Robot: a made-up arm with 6 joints. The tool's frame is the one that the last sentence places.
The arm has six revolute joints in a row. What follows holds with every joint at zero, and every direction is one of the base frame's. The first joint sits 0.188 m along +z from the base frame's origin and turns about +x. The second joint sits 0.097 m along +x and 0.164 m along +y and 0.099 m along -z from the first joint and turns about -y. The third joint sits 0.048 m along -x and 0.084 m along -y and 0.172 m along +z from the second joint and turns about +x. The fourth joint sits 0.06 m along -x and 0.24 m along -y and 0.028 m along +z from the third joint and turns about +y. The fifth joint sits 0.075 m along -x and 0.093 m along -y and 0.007 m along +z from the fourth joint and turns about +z. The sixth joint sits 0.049 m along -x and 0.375 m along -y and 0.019 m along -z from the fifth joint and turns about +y. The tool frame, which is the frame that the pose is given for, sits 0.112 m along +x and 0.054 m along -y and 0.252 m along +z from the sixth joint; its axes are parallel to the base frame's.
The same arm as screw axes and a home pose.
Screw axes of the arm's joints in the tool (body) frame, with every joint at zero. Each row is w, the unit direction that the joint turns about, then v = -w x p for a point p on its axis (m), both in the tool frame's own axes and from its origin. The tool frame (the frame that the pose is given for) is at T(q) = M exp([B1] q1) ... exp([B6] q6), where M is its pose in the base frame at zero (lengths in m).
B1 = (1, 0, 0, 0, -0.341, -0.682)
B2 = (0, -1, 0, -0.44, 0, -0.12)
B3 = (1, 0, 0, 0, -0.268, -0.762)
B4 = (0, 1, 0, 0.24, 0, 0.012)
B5 = (0, 0, 1, 0.429, 0.063, 0)
B6 = (0, 1, 0, 0.252, 0, -0.112)
M =
1 0 0 -0.023
0 1 0 -0.682
0 0 1 0.529
0 0 0 1

